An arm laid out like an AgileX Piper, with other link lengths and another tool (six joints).
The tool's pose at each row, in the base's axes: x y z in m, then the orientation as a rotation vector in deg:
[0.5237 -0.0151 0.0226 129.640 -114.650 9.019]
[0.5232 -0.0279 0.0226 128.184 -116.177 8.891]
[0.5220 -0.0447 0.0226 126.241 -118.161 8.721]
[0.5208 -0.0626 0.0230 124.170 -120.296 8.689]
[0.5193 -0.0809 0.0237 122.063 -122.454 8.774]
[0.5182 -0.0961 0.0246 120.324 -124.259 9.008]
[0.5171 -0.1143 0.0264 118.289 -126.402 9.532]
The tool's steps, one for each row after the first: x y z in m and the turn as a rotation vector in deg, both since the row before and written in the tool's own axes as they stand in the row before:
[0.0125 0.0020 0.0020 -0.217 -0.026 1.380]
[0.0164 0.0028 0.0026 -0.285 -0.034 1.817]
[0.0176 0.0024 0.0024 -0.188 -0.012 1.957]
[0.0181 0.0021 0.0022 -0.103 0.012 1.991]
[0.0152 0.0010 0.0015 0.035 0.041 1.663]
[0.0183 0.0005 0.0011 0.213 0.104 1.972]

